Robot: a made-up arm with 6 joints.
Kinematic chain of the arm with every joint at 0, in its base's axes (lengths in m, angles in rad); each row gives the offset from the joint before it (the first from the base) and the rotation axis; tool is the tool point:
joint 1: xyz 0 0 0.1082 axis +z
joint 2: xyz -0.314 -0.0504 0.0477 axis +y
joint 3: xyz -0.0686 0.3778 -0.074 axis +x
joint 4: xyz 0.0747 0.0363 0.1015 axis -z
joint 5: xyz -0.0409 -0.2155 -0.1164 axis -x
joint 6: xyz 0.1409 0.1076 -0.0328 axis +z
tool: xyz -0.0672 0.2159 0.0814
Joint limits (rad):
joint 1: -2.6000..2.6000
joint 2: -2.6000..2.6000
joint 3: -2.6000..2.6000
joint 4: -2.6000..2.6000
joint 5: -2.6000..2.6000
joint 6: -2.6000..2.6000
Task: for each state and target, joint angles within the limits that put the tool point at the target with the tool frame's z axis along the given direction. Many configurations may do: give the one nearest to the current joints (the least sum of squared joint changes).
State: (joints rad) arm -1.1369 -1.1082 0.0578 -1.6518 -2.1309 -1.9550
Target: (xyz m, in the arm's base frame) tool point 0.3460 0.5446 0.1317 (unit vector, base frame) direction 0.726 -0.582 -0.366
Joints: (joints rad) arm -0.6015 -0.5094 -0.0823 -1.5624 -2.4578 -2.4510
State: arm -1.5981 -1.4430 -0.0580 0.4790 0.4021 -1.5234
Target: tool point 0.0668 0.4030 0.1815 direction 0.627 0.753 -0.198
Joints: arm -1.6165 -2.2570 -0.4154 0.9443 0.4354 -2.0982
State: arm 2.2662 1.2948 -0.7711 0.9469 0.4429 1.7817
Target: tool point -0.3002 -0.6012 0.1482 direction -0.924 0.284 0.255
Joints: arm 1.7585 0.7716 -0.9946 1.2500 0.1543 1.3778
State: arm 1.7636 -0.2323 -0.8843 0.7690 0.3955 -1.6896
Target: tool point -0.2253 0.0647 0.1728 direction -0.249 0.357 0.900
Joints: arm 1.0074 0.3613 -0.6350 0.6474 -0.2689 -1.5027
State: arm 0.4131 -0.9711 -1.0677 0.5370 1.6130 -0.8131
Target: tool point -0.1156 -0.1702 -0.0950 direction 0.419 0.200 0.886
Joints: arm 0.7604 -1.4187 -0.8985 1.4164 1.8761 -0.6131
